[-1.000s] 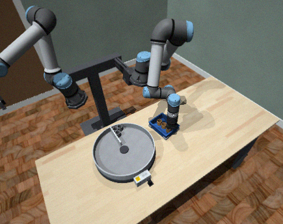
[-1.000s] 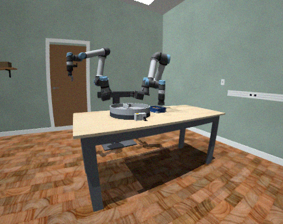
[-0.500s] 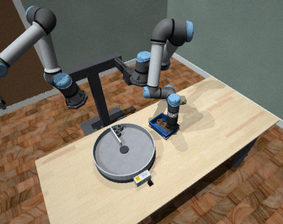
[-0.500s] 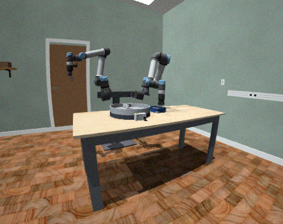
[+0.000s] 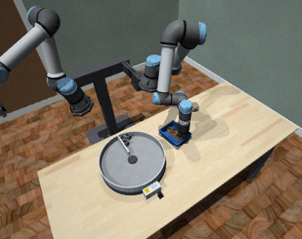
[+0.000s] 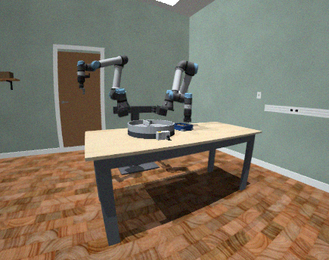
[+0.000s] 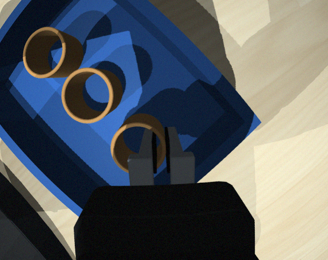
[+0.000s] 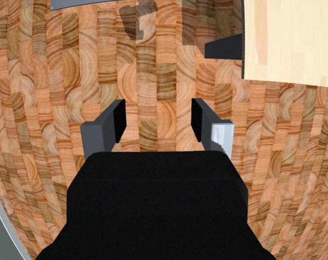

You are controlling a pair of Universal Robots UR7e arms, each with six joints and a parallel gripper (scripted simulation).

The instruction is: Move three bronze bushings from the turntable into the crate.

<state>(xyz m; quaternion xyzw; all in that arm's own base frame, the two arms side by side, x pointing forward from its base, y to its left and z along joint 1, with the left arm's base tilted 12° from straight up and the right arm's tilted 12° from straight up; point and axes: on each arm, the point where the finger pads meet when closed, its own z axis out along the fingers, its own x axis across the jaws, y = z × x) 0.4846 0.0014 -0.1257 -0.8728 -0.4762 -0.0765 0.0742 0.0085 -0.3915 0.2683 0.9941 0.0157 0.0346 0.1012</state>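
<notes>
My left hand is 5 cm past the blue crate, 3 cm to the left of it and 2 cm above it. Also, from my left hand: turntable (38 cm to the right, 3 cm ahead, 1 cm above).
</notes>
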